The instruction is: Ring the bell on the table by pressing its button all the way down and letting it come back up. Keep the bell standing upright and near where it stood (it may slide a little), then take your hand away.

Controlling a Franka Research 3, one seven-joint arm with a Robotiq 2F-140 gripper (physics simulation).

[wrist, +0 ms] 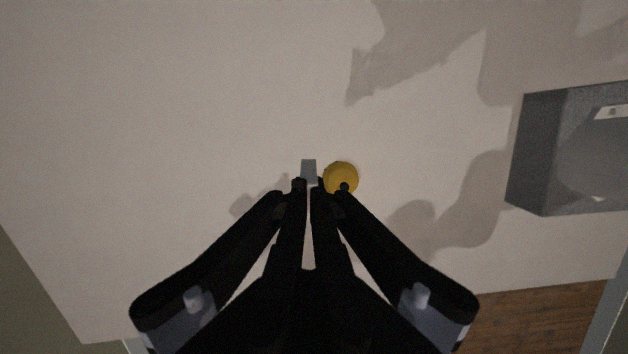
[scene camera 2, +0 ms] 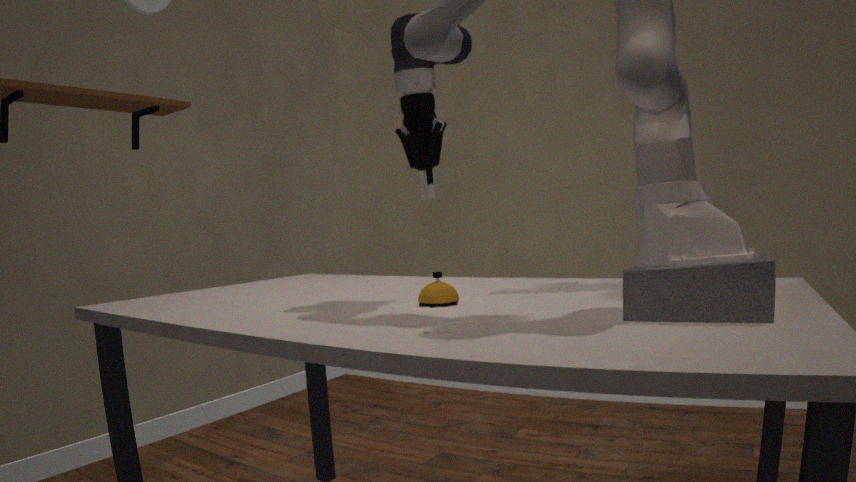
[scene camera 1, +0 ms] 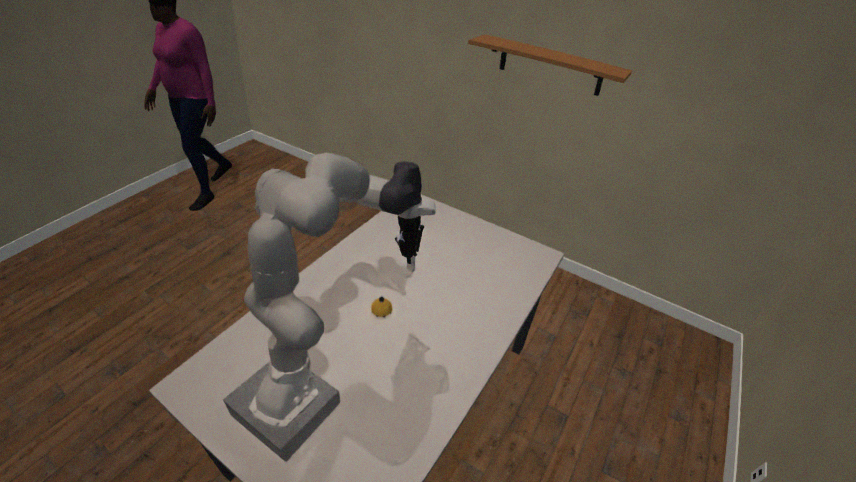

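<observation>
The bell, a yellow dome (scene camera 1: 381, 308) (scene camera 2: 438, 294) (wrist: 340, 176), stands upright on the pale table (scene camera 1: 479, 251) (scene camera 2: 688, 353) (wrist: 150, 100). Its black button (scene camera 1: 381, 298) (scene camera 2: 437, 274) (wrist: 344, 186) stands up on a short stem at the top. My gripper (scene camera 1: 410, 267) (scene camera 2: 427, 195) (wrist: 308, 170) is shut and empty, pointing down. In the second scene view its tips hang well above the bell and slightly left of the button. In the wrist view the bell lies just right of the fingertips, its lower edge partly covered by the right finger. The gripper touches nothing.
The arm's grey base block (scene camera 1: 281, 419) (scene camera 2: 697, 293) (wrist: 537, 155) stands at one end of the table. A wooden shelf (scene camera 1: 548, 56) (scene camera 2: 89, 97) is fixed to the wall. A person in a magenta top (scene camera 1: 179, 56) is on the floor beyond the table.
</observation>
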